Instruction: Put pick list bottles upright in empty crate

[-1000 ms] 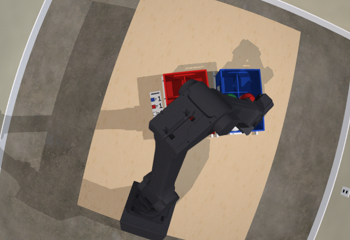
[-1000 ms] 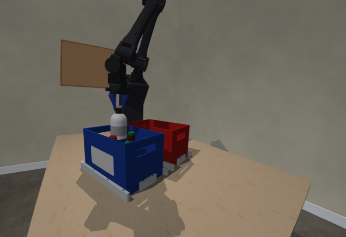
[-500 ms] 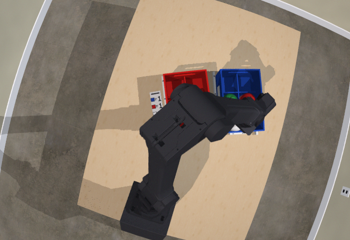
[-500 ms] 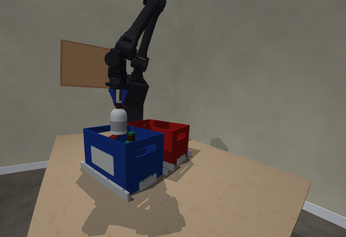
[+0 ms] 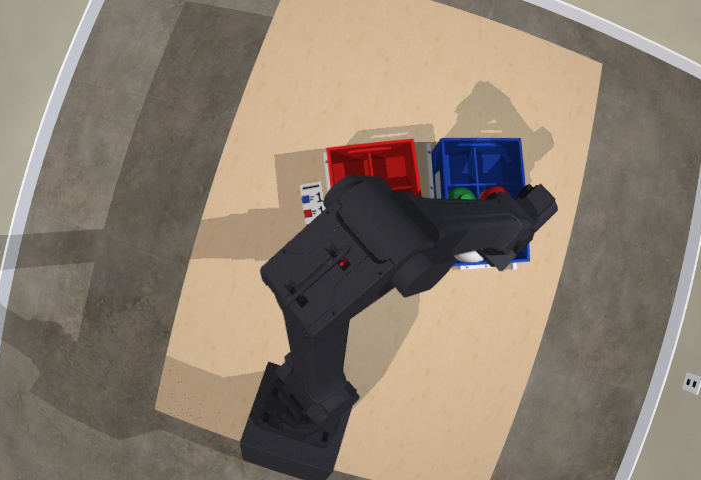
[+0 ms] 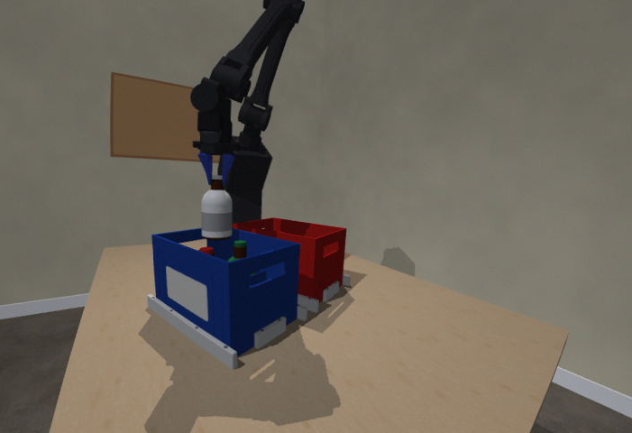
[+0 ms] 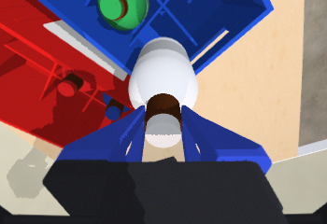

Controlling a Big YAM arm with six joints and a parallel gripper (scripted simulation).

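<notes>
The white-label bottle is 60 mm below my hand. Round my hand: green-label bottle: 210 mm below, 90 mm ahead, 30 mm to the left; then blue-label bottle: 210 mm below, 130 mm to the left, 50 mm behind; then blue crate: 210 mm below, 100 mm ahead, 10 mm to the right.
</notes>
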